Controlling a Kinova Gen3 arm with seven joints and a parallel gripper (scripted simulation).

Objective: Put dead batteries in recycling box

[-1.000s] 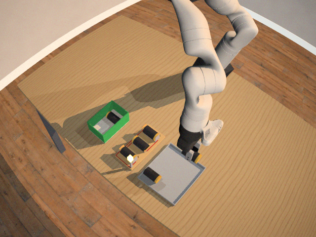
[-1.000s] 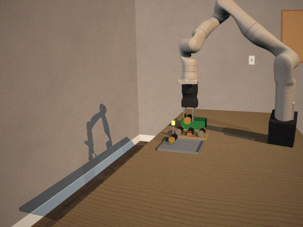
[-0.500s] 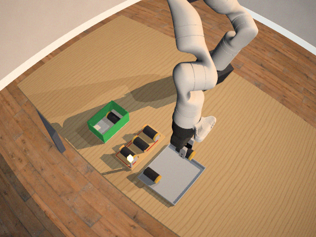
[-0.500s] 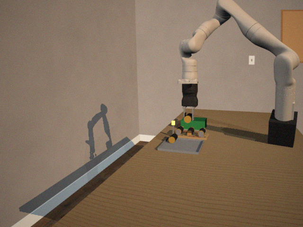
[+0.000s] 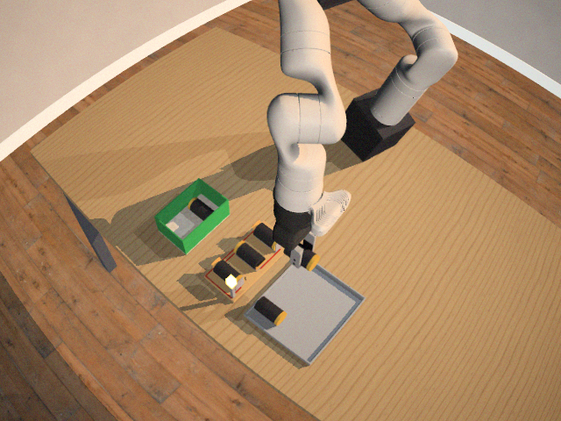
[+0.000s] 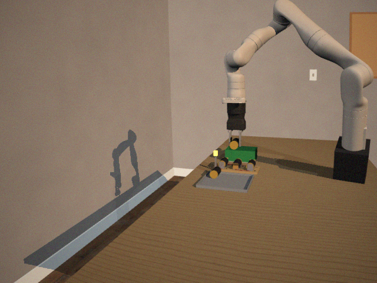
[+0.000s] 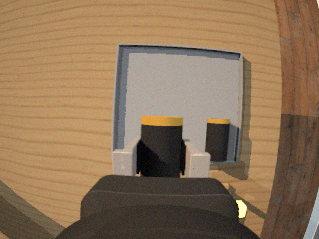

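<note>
My gripper is now 29 cm to the left of the green recycling box, 14 cm above it and 7 cm short of it. Round my hand: grey tray: 15 cm below, 5 cm to the left, 2 cm ahead.
</note>
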